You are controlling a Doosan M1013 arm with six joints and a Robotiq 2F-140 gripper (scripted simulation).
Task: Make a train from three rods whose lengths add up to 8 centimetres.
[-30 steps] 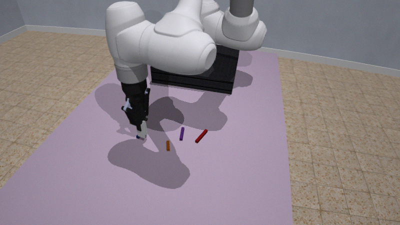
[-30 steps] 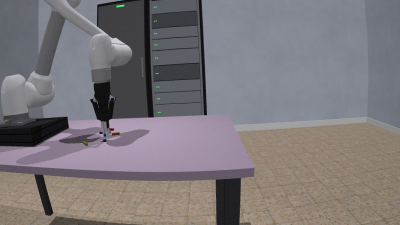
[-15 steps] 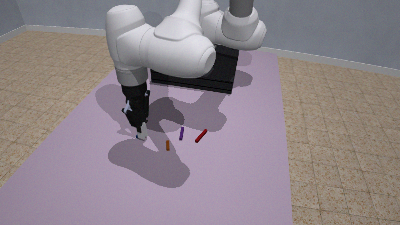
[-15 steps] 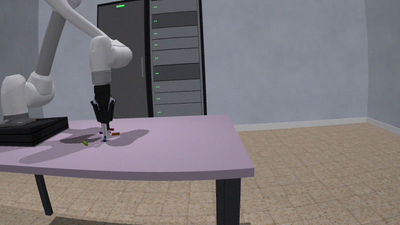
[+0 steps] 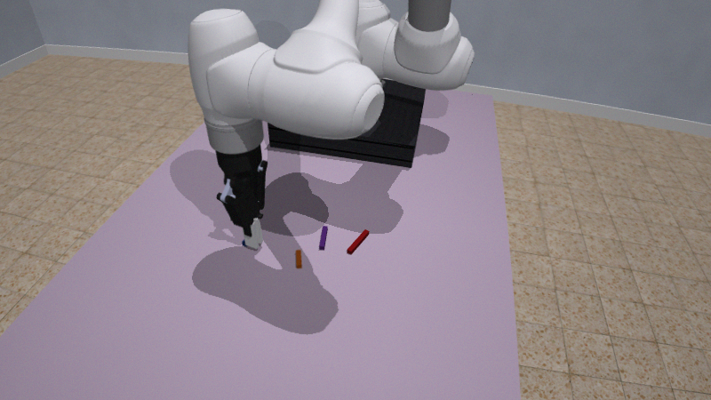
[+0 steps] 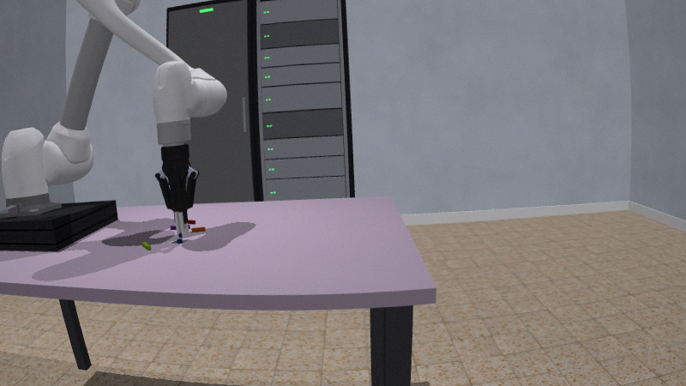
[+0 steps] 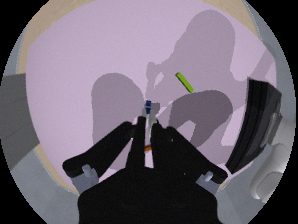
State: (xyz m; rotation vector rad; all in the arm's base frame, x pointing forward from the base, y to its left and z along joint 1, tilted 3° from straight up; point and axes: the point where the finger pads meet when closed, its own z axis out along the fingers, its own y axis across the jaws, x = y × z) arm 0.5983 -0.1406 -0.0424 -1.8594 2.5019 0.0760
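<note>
My gripper is now 130 mm to the right of the purple rod, 40 mm past it and 40 mm above it. From my hand the other things lie so: orange rod: 100 mm to the left, 40 mm below, 20 mm ahead; then lime rod: 90 mm behind, 60 mm to the right, 40 mm below; then red rod: 210 mm to the left, 40 mm below, 40 mm behind.
</note>
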